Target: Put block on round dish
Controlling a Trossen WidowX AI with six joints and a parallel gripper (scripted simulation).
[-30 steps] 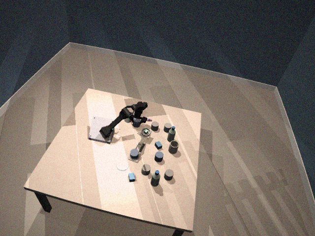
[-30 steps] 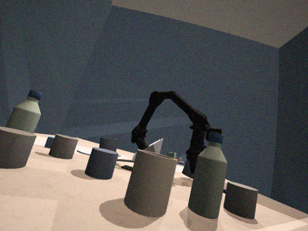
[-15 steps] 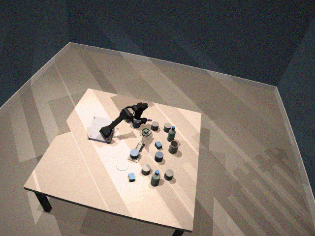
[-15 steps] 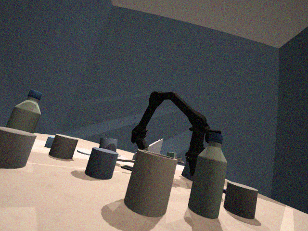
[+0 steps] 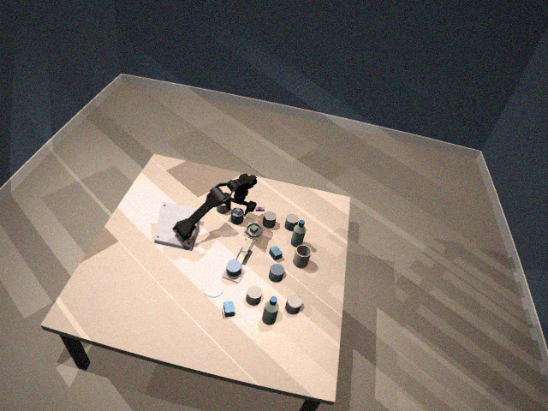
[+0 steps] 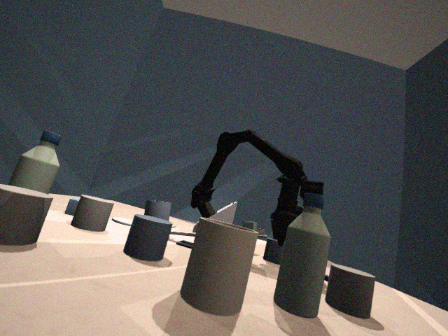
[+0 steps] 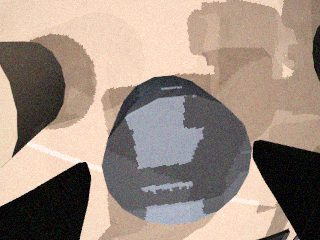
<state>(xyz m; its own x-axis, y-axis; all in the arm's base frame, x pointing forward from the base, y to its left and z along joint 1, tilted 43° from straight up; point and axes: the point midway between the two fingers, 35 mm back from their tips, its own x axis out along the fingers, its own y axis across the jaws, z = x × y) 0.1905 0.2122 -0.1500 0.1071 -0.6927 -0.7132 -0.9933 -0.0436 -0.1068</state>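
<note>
Now: the pale green block 13 cm ahead of my gripper tip, 11 cm to the right of it and 3 cm above it. The rest, counted from my gripper tip: blue-grey cup (11 cm ahead, 39 cm to the right, 1 cm above); round pale dish (5 cm ahead, 47 cm to the right, 5 cm below); beige cup (41 cm ahead, 16 cm to the right, 1 cm below).
</note>
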